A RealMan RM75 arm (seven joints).
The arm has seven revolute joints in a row. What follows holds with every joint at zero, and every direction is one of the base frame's. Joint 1 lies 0.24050 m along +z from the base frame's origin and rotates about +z. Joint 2 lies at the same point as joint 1 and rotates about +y. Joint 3 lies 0.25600 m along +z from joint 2 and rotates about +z. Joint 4 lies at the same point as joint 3 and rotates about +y. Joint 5 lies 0.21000 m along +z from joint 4 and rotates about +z. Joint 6 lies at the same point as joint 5 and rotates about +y. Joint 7 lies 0.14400 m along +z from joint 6 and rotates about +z. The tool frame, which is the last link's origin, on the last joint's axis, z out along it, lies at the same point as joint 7; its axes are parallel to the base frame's.
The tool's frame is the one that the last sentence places.
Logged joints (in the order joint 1, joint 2, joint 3, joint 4, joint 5, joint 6, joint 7), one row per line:
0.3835, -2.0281, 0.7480, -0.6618, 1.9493, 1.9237, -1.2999
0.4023, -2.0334, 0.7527, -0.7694, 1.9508, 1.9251, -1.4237
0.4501, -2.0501, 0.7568, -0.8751, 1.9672, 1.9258, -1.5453
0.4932, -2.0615, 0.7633, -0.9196, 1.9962, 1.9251, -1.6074
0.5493, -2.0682, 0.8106, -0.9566, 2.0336, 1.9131, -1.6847
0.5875, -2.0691, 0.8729, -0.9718, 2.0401, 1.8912, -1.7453
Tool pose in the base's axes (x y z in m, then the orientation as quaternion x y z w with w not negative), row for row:
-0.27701, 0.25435, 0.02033, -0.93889, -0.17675, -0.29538, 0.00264
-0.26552, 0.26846, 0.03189, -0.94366, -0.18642, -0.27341, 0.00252
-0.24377, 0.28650, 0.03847, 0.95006, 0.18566, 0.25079, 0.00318
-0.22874, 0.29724, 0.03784, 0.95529, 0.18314, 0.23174, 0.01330
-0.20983, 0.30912, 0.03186, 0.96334, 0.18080, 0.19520, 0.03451
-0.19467, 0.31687, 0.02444, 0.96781, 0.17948, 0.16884, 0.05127
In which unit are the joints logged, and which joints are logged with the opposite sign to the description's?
The joints are logged in radians. Opposite sign: joint 1, joint 4.
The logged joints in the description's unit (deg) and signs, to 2 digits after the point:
-21.97, -116.20, 42.86, 37.92, 111.69, 110.22, -74.48
-23.05, -116.51, 43.13, 44.08, 111.77, 110.30, -81.57
-25.79, -117.46, 43.36, 50.14, 112.71, 110.34, -88.54
-28.26, -118.12, 43.73, 52.69, 114.37, 110.30, -92.10
-31.47, -118.50, 46.44, 54.81, 116.52, 109.61, -96.53
-33.66, -118.55, 50.01, 55.68, 116.89, 108.36, -100.00

